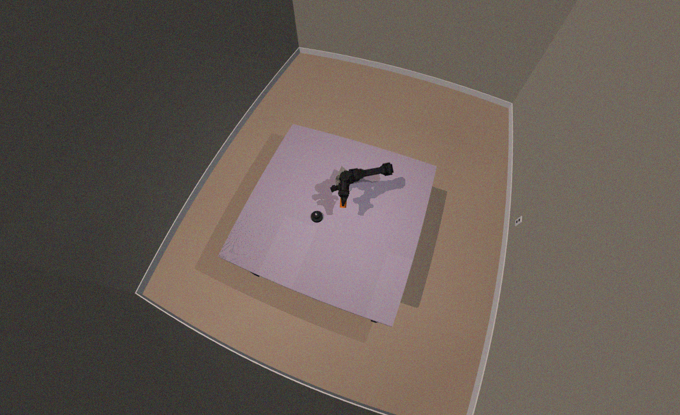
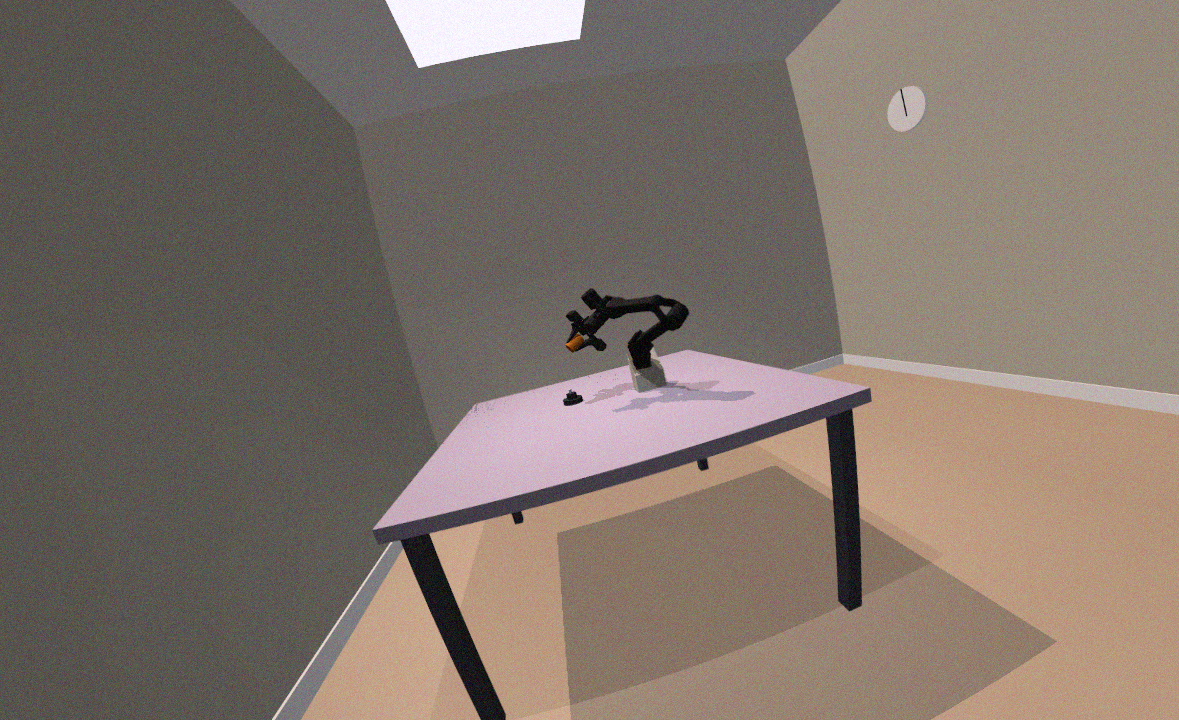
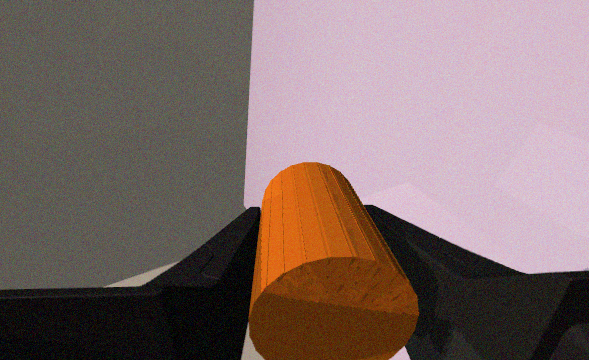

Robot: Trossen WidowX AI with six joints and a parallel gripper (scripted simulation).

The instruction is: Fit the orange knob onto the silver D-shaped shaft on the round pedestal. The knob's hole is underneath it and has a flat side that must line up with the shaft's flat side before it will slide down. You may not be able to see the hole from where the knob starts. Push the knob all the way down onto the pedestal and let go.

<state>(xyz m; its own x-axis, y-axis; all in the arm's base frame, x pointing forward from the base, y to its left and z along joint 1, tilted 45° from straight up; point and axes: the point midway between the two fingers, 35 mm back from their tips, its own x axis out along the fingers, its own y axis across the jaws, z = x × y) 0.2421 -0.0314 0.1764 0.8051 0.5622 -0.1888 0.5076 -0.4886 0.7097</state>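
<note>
My gripper tip is now 3 cm past the orange knob, 1 cm to the left of it and 2 cm below it. From my gripper tip the other things lie so: dark round pedestal 5 cm ahead, 18 cm to the right, 22 cm below.
</note>
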